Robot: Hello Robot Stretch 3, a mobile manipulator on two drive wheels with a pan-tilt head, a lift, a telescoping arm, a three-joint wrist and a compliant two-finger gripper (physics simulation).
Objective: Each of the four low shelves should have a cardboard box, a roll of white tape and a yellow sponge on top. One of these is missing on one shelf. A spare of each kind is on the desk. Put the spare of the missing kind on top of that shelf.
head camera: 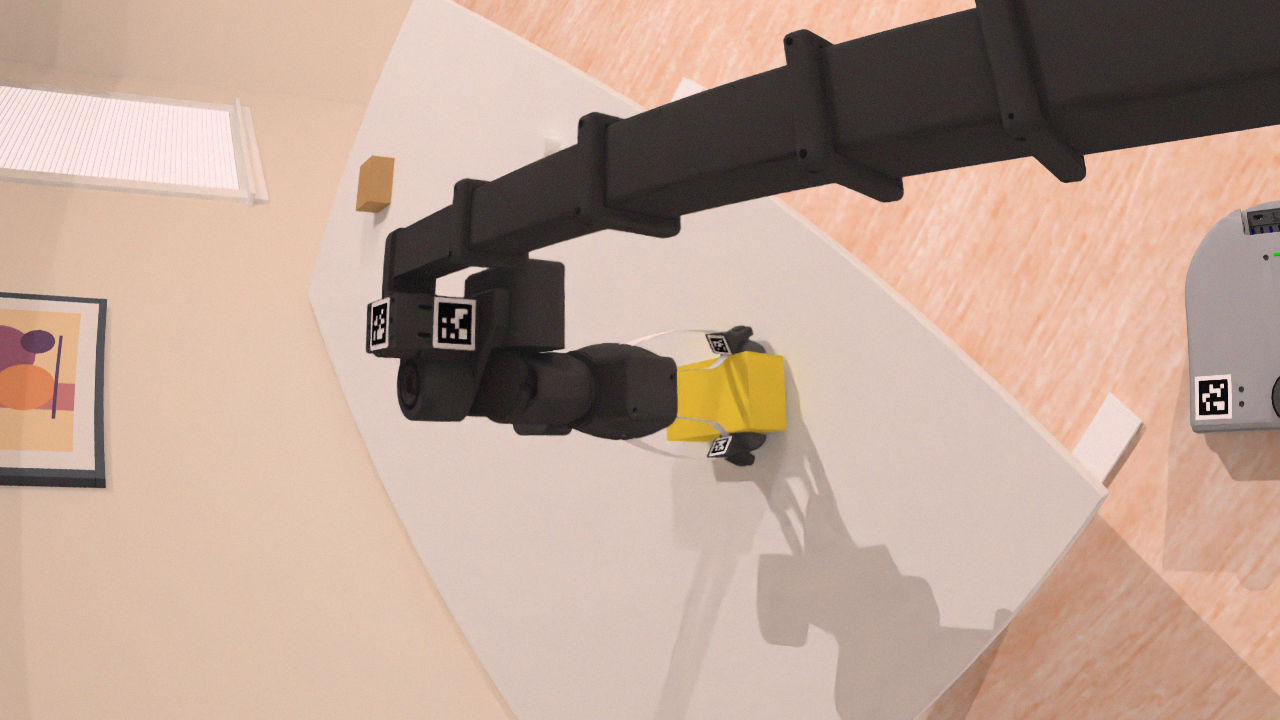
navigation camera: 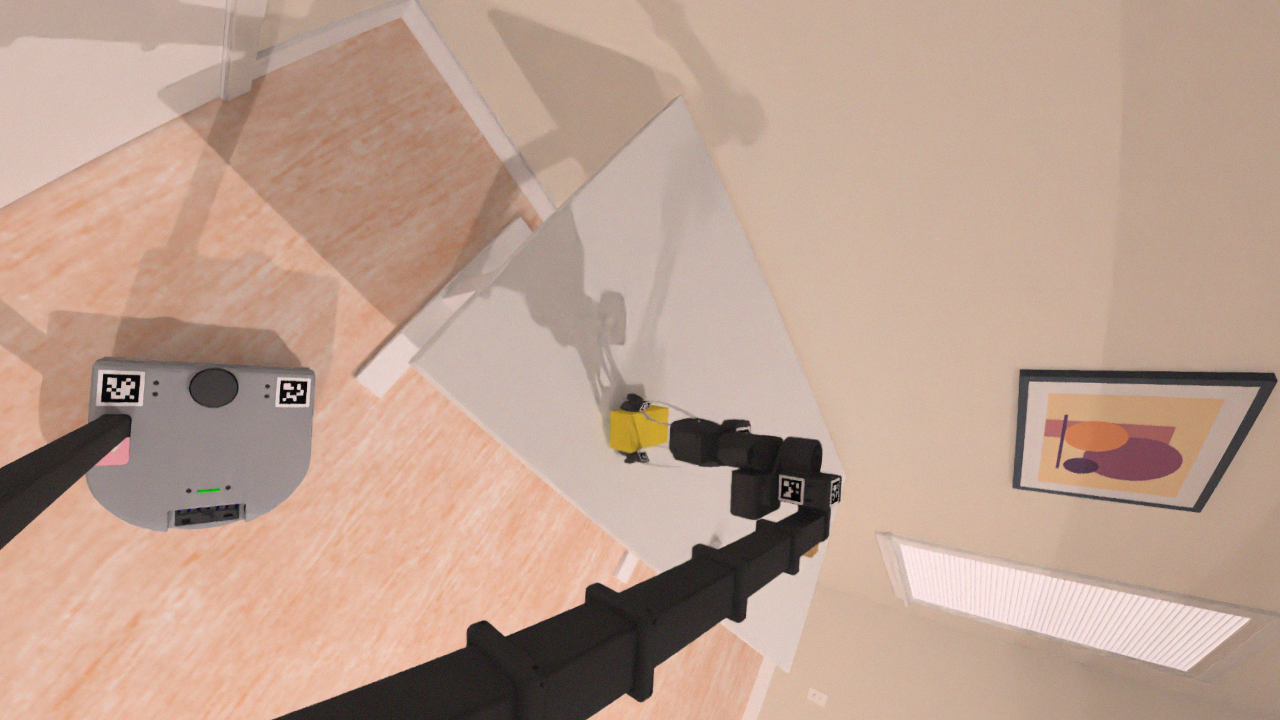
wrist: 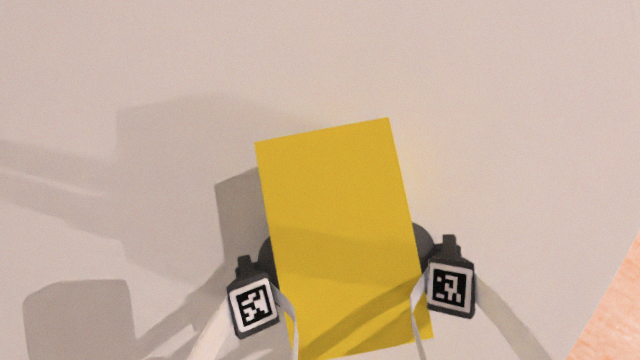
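Pixels of known places: gripper, fingertip midpoint: [head camera: 755, 397] [navigation camera: 624, 427]; robot's base, origin of the base link: [navigation camera: 214, 385].
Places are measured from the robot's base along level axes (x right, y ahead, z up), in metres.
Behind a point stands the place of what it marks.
The yellow sponge [head camera: 760, 394] @[y -0.020, x 0.500, z 0.758 m] [navigation camera: 624, 431] @[y -0.021, x 0.500, z 0.759 m] [wrist: 335, 195] is a block between the two fingers of my gripper [head camera: 744, 396] @[y -0.020, x 0.537, z 0.722 m] [navigation camera: 635, 430] @[y -0.020, x 0.537, z 0.722 m] [wrist: 345, 252] @[y -0.020, x 0.537, z 0.722 m]. The gripper is shut on it, with a fingertip against each long side. The sponge is over the white desk [head camera: 913, 420] @[y 0.006, x 0.366, z 0.721 m] [navigation camera: 501, 358] @[y 0.082, x 0.295, z 0.721 m] [wrist: 525, 100], low; its exact height is hard to tell. The spare cardboard box [head camera: 375, 184] @[y -0.409, x 1.348, z 0.757 m] [navigation camera: 810, 550] @[y -0.442, x 1.349, z 0.768 m] stands at the far end of the desk, mostly hidden by the arm in the navigation view. A small white thing [head camera: 552, 143] @[y -0.328, x 0.828, z 0.734 m] [navigation camera: 716, 540] @[y -0.294, x 0.851, z 0.727 m], probably the tape roll, shows beside the arm. No low shelf is recognisable.
My telescoping arm [head camera: 716, 161] @[y -0.089, x 0.243, z 1.077 m] [navigation camera: 572, 653] @[y -0.081, x 0.144, z 1.075 m] reaches across the desk. My grey base [head camera: 1230, 313] @[y -0.115, x 0.096, z 0.160 m] [navigation camera: 205, 447] @[y -0.108, x -0.008, z 0.160 m] stands on the wood floor beyond the desk's edge. The wall behind the desk bears a framed picture [head camera: 35, 385] @[y -0.034, x 1.558, z 1.428 m] [navigation camera: 1136, 438] @[y -0.027, x 1.550, z 1.535 m] and a blind [head camera: 116, 134] @[y -0.898, x 2.615, z 1.326 m] [navigation camera: 1056, 604] @[y -0.850, x 2.558, z 1.488 m].
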